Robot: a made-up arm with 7 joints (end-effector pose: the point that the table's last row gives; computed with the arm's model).
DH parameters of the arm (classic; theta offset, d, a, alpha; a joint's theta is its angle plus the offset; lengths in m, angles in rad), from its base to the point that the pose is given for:
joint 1: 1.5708 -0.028 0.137 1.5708
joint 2: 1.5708 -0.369 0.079 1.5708
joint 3: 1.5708 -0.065 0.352 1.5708
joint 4: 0 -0.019 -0.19 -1.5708
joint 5: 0 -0.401 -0.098 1.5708
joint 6: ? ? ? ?
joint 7: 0 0.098 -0.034 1.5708
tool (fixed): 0 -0.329 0 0
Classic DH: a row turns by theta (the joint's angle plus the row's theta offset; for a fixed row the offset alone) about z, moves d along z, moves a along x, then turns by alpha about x.
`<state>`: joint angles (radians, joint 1 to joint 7).
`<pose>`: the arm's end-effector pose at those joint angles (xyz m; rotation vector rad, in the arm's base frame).
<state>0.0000 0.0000 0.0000 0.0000 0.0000 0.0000 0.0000</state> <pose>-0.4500 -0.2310 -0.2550 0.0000 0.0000 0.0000</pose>
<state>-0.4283 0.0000 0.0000 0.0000 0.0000 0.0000 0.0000</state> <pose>-0.5053 -0.0232 -0.2550 0.0000 0.0000 -0.4283</pose>
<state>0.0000 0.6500 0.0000 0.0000 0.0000 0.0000 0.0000</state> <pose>-0.4500 -0.0186 -0.4314 0.6500 0.0000 0.0000</pose>
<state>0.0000 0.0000 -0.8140 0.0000 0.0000 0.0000 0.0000</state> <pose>-0.2021 -0.2310 -0.2180 0.0000 -0.8140 0.0000</pose>
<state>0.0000 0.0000 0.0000 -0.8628 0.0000 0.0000 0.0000</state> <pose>-0.5288 0.2039 -0.2550 0.0000 0.0000 -0.8628</pose>
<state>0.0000 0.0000 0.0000 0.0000 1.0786 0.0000 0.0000</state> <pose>-0.5748 -0.2310 0.1105 0.0000 1.0786 0.0000</pose>
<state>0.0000 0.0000 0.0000 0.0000 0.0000 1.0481 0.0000</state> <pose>-0.4623 -0.4057 -0.2550 0.0000 0.0000 1.0481</pose>
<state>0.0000 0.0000 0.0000 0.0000 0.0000 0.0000 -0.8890</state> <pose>-0.1820 -0.2310 -0.1597 0.0000 -0.8890 0.0000</pose>
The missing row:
joint 6: 0 0.042 -0.111 -1.5708
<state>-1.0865 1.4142 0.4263 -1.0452 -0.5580 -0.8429 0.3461</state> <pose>0.1831 0.5524 -0.0204 1.6184 0.6374 -2.3200</pose>
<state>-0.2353 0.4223 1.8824 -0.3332 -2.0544 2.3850 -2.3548</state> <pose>-0.7537 -0.0793 0.0508 2.3636 -1.2770 1.2333</pose>
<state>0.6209 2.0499 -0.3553 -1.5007 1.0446 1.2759 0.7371</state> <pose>-0.5808 -0.5470 0.2699 -2.7484 -0.8316 -0.9018</pose>
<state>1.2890 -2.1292 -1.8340 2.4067 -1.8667 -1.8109 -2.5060</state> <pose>-1.1780 -0.1954 -0.6446 1.4311 -0.3426 2.4235</pose>
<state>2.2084 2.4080 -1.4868 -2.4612 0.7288 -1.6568 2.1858</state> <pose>0.3866 -0.3312 -0.3495 -0.3288 0.7175 1.5420</pose>
